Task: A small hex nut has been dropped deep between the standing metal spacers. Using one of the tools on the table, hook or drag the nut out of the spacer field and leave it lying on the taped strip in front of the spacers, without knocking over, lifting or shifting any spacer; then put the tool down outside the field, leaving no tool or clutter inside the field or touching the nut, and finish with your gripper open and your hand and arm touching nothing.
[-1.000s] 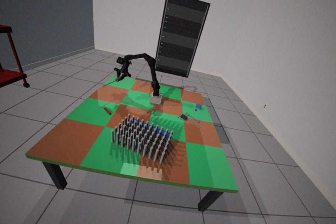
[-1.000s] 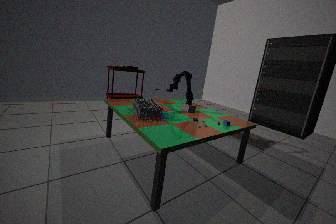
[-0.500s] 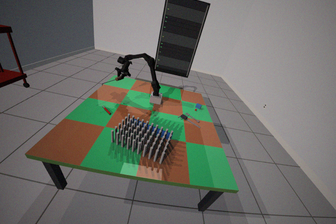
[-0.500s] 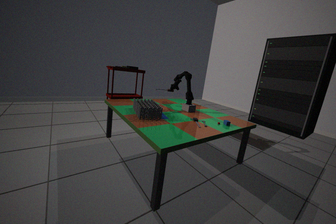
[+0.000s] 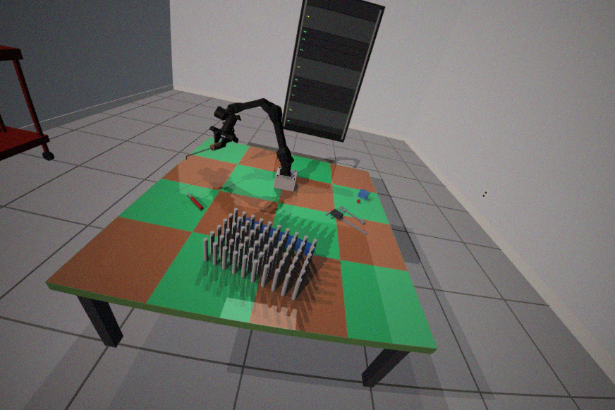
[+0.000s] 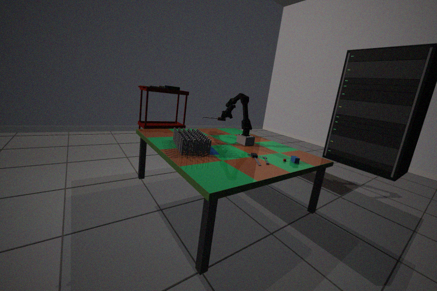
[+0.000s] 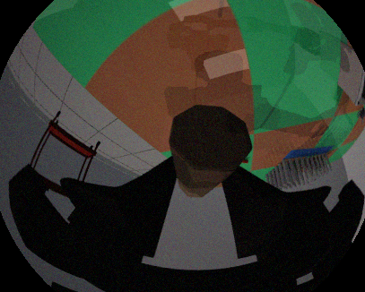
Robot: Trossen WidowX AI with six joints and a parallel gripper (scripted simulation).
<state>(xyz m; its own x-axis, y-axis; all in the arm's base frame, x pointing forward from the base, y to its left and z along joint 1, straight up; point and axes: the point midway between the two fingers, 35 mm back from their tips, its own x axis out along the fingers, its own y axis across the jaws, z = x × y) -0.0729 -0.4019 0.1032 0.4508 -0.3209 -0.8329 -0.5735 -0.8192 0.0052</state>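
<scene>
My gripper tip is now 8 cm short of the hook tool and 6 cm to the left of it. Round my gripper tip: grey wrench: 81 cm to the left, 30 cm ahead, 15 cm below; red pen-like tool: 31 cm ahead, 15 cm below, 5 cm to the right; blue taped strip: 51 cm ahead, 37 cm to the left, 15 cm below.
</scene>
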